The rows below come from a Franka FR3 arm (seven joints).
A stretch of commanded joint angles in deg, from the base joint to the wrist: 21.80, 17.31, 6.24, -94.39, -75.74, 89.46, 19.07; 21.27, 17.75, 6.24, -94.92, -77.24, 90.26, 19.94; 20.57, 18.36, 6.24, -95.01, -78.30, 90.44, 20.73; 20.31, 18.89, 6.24, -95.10, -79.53, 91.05, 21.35; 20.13, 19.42, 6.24, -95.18, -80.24, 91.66, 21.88; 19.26, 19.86, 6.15, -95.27, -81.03, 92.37, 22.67; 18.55, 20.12, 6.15, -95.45, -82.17, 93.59, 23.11; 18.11, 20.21, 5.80, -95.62, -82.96, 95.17, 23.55; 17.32, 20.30, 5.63, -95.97, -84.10, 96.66, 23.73; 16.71, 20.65, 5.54, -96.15, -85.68, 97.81, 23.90; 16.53, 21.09, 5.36, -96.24, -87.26, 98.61, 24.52
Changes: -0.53, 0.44, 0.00, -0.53, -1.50, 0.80, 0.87; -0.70, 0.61, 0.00, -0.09, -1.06, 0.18, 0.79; -0.26, 0.53, 0.00, -0.09, -1.23, 0.61, 0.62; -0.18, 0.53, 0.00, -0.08, -0.71, 0.61, 0.53; -0.87, 0.44, -0.09, -0.09, -0.79, 0.71, 0.79; -0.71, 0.26, 0.00, -0.18, -1.14, 1.22, 0.44; -0.44, 0.09, -0.35, -0.17, -0.79, 1.58, 0.44; -0.79, 0.09, -0.17, -0.35, -1.14, 1.49, 0.18; -0.61, 0.35, -0.09, -0.18, -1.58, 1.15, 0.17; -0.18, 0.44, -0.18, -0.09, -1.58, 0.80, 0.62
